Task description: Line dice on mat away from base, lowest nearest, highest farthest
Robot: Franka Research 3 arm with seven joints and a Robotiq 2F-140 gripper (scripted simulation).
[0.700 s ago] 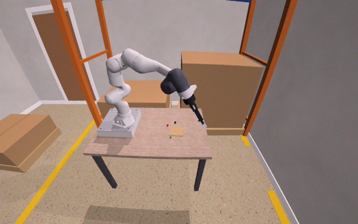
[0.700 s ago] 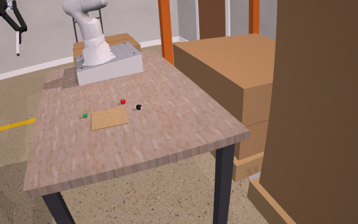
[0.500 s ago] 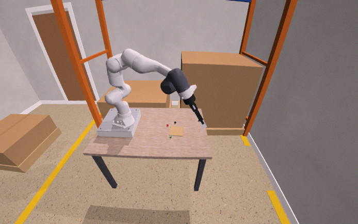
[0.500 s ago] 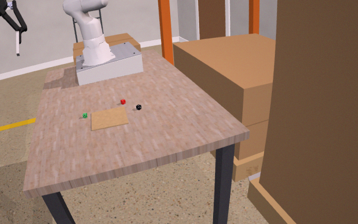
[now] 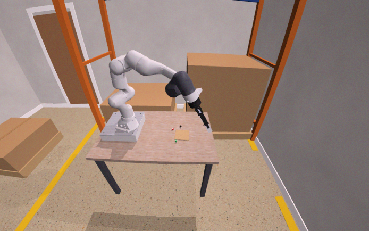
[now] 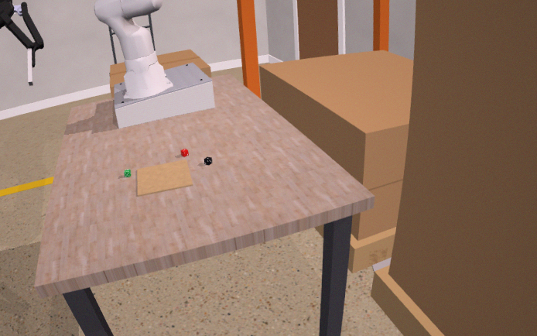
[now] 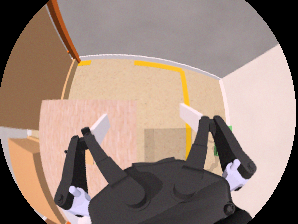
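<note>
Now: hand 25 cm past the green die, 17 cm to the right of it and 36 cm above it. Round my hand: tan mat: 21 cm behind, 27 cm to the left, 37 cm below; red die: 31 cm behind, 34 cm to the left, 36 cm below; black die: 24 cm behind, 40 cm to the left, 36 cm below.
</note>
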